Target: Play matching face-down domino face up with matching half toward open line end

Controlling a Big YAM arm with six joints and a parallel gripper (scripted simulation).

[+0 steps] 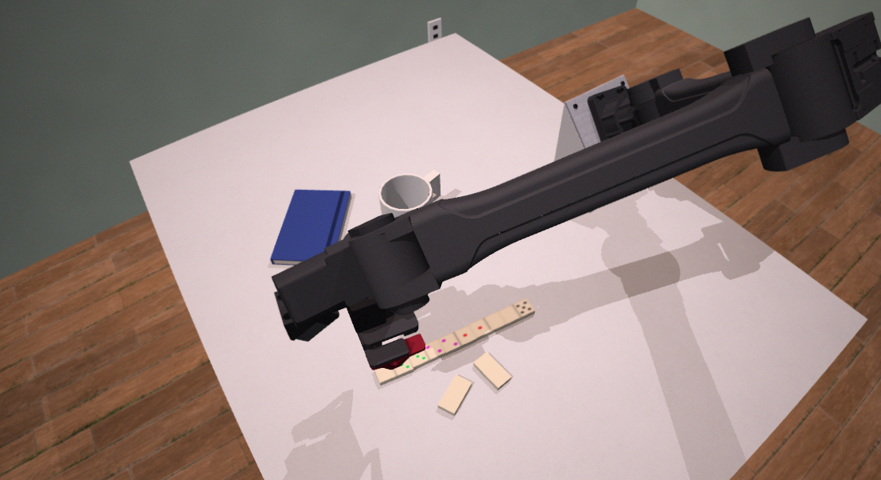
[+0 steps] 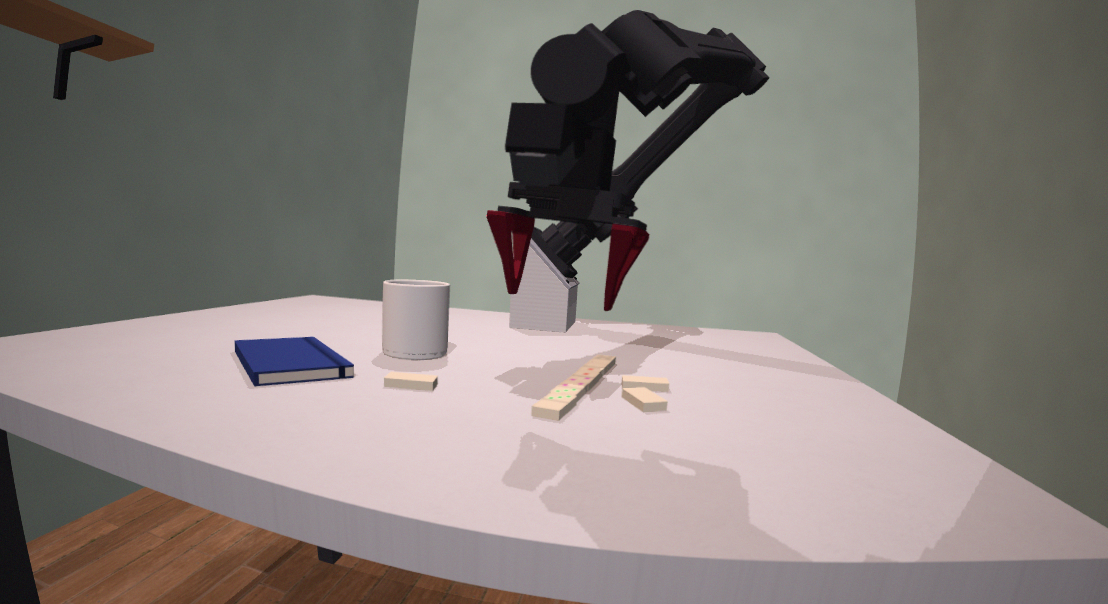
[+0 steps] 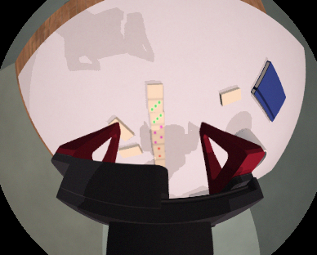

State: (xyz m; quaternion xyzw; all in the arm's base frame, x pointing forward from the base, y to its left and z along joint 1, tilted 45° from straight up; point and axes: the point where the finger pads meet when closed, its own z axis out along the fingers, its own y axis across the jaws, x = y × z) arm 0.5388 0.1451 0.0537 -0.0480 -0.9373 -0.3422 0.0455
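Now: hand 10 mm past the domino and 110 mm above it. Round my hand: white mug: 160 mm behind, 230 mm to the right, 70 mm below; blue notebook: 10 mm behind, 330 mm to the right, 100 mm below.
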